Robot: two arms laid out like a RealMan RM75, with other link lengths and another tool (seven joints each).
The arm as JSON. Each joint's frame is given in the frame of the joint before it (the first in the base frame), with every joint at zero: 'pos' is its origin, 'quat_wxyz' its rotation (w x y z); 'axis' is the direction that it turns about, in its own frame. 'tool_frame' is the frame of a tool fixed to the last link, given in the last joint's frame.
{
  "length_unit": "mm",
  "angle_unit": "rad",
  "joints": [
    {
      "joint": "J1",
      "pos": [
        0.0,
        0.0,
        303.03
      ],
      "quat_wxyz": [
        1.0,
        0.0,
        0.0,
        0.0
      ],
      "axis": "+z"
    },
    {
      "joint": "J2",
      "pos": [
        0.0,
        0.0,
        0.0
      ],
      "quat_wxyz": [
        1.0,
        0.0,
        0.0,
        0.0
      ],
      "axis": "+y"
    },
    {
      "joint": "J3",
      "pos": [
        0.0,
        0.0,
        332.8
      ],
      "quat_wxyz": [
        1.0,
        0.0,
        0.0,
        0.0
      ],
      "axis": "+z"
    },
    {
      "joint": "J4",
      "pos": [
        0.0,
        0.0,
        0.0
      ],
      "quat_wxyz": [
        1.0,
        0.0,
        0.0,
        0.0
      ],
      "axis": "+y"
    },
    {
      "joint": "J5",
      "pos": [
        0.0,
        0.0,
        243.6
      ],
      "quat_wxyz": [
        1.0,
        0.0,
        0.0,
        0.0
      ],
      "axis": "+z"
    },
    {
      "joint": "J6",
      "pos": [
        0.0,
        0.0,
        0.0
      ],
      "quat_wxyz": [
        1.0,
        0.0,
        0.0,
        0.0
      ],
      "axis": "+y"
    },
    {
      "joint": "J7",
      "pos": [
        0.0,
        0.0,
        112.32
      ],
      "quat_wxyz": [
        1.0,
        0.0,
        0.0,
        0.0
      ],
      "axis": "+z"
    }
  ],
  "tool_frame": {
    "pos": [
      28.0,
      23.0,
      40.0
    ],
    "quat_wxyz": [
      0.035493,
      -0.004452,
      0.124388,
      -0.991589
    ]
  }
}
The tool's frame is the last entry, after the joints.
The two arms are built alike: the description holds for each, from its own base.
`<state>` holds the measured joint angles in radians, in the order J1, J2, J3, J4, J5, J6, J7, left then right.
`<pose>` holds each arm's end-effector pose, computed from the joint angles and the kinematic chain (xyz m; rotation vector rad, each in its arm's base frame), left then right.
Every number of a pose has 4 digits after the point. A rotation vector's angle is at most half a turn.
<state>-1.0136 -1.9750 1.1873 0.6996 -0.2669 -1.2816 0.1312 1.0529 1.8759 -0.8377 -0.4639 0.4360 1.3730 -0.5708</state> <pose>-0.2125 0.5654 0.0289 1.2639 -1.9839 -1.1044 0.2491 0.5038 0.0588 1.5307 2.1907 0.7600</pose>
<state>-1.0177 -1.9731 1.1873 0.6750 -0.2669 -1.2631 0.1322 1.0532 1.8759 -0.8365 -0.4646 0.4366 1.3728 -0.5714</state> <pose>-0.2161 0.5664 0.0270 1.2663 -1.9791 -1.1055 0.2488 0.5041 0.0590 1.5311 2.1926 0.7609</pose>
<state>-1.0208 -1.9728 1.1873 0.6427 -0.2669 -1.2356 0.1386 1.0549 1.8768 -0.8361 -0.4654 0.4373 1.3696 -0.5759</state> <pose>-0.2218 0.5667 0.0232 1.2647 -1.9765 -1.1055 0.2478 0.5049 0.0586 1.5246 2.1995 0.7648</pose>
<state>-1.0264 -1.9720 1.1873 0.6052 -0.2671 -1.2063 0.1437 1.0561 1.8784 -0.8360 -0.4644 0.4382 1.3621 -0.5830</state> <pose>-0.2274 0.5671 0.0192 1.2643 -1.9723 -1.1048 0.2475 0.5058 0.0576 1.5160 2.2078 0.7710</pose>
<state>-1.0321 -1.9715 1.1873 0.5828 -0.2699 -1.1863 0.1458 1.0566 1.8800 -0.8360 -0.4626 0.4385 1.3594 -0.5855</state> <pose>-0.2290 0.5681 0.0167 1.2650 -1.9739 -1.1072 0.2474 0.5057 0.0564 1.5134 2.2104 0.7702</pose>
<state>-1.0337 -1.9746 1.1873 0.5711 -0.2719 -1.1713 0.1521 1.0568 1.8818 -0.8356 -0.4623 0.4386 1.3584 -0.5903</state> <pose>-0.2298 0.5679 0.0135 1.2603 -1.9809 -1.1073 0.2473 0.5054 0.0554 1.5080 2.2151 0.7685</pose>
